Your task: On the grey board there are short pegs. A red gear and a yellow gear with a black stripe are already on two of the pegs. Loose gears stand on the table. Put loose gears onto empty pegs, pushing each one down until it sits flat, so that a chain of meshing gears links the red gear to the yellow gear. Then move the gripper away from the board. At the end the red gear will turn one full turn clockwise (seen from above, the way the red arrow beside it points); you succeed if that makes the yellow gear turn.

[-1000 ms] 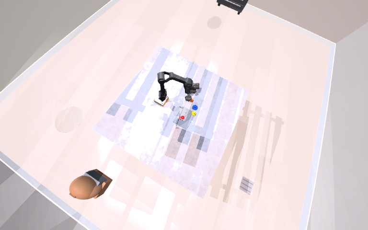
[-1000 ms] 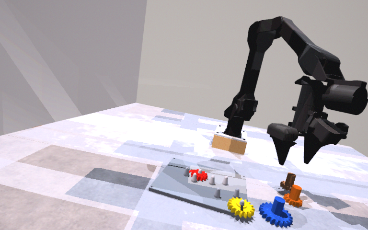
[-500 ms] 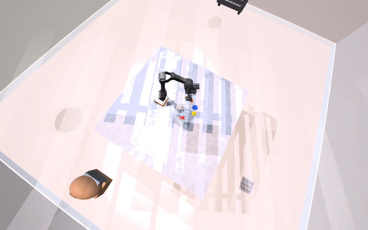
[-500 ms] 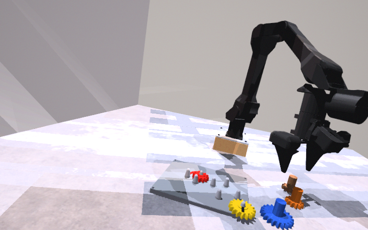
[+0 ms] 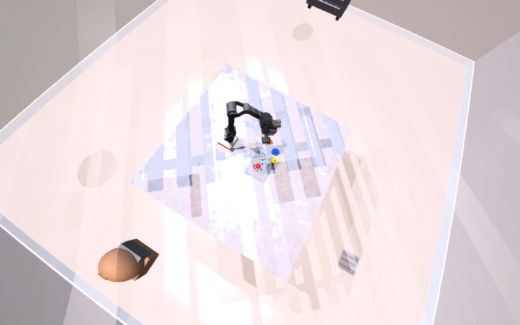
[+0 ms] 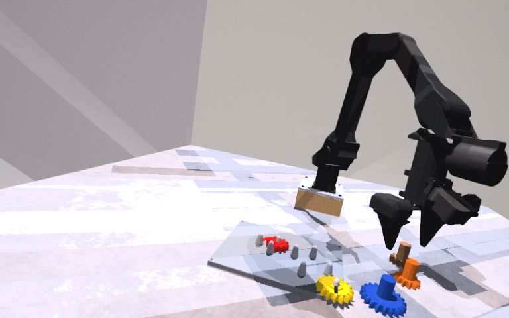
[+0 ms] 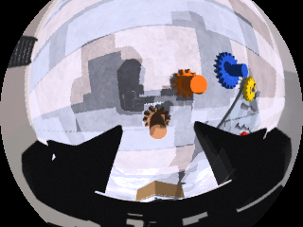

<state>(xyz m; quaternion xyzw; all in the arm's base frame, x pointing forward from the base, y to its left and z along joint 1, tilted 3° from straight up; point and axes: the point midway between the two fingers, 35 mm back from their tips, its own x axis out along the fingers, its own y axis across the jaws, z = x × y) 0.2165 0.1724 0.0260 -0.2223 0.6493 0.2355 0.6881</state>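
The brown gear lies 2 cm below my gripper tip. From my gripper tip the other things lie so: red gear: 8 cm ahead, 23 cm to the right, 2 cm below; blue gear: 14 cm ahead, 5 cm to the right, 2 cm below; orange gear: 6 cm ahead, 2 cm below.
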